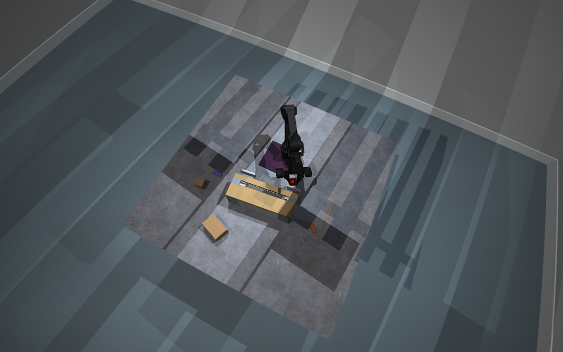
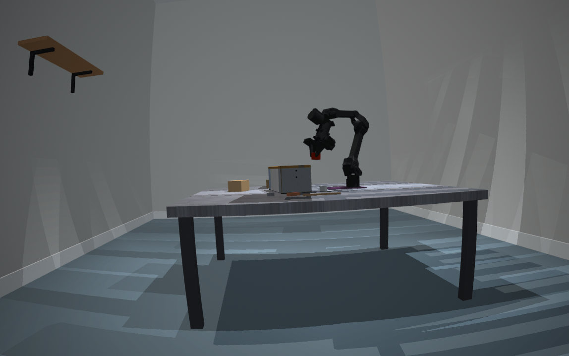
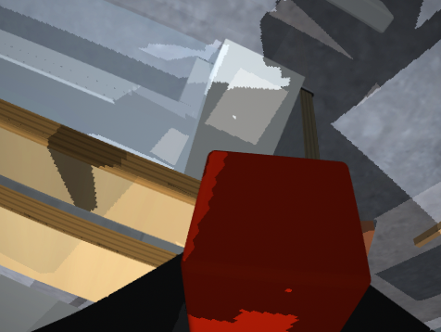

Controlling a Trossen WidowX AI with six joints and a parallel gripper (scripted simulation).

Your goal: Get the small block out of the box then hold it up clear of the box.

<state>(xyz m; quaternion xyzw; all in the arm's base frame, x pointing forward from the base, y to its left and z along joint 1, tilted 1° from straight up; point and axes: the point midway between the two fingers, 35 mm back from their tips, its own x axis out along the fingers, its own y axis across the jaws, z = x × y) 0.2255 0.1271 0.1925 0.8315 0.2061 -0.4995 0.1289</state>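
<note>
My gripper tip is 10 mm to the left of the small red block and 10 mm past it. Also, from my gripper tip: small grey cube 230 mm ahead, 170 mm to the left, 160 mm below; then tan box 370 mm ahead, 300 mm to the right, 140 mm below; then thin stick 250 mm to the left, 160 mm below, 20 mm ahead.
</note>
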